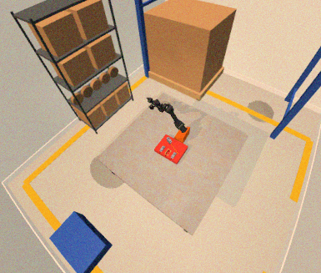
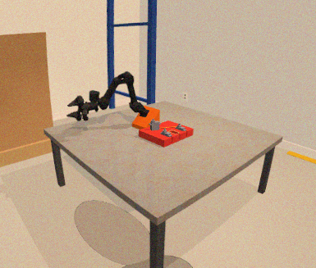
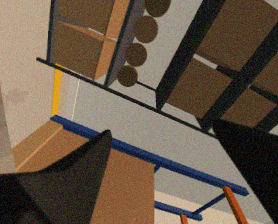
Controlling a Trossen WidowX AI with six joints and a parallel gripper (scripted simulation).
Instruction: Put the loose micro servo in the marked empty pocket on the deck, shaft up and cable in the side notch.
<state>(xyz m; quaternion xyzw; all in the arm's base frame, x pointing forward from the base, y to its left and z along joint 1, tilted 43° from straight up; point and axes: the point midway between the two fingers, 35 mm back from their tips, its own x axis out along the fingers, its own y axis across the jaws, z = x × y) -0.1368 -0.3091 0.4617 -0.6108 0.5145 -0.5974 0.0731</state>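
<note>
Right now my gripper tip is 360 mm short of the red robot deck, 530 mm to the right of it and 200 mm above it.
</note>
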